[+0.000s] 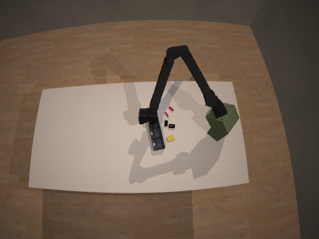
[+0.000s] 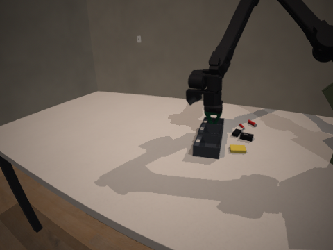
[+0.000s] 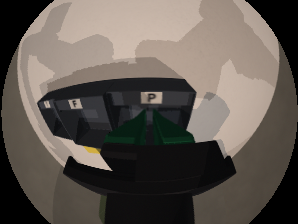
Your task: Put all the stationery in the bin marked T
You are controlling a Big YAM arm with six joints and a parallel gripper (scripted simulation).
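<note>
Right now the three joined bins is 10 mm ahead of my hand and 80 mm to the left of it. From my hand the other things lie so: black item 100 mm behind, 10 mm to the left, 20 mm below; yellow block 80 mm behind, 150 mm to the left, 20 mm below.
</note>
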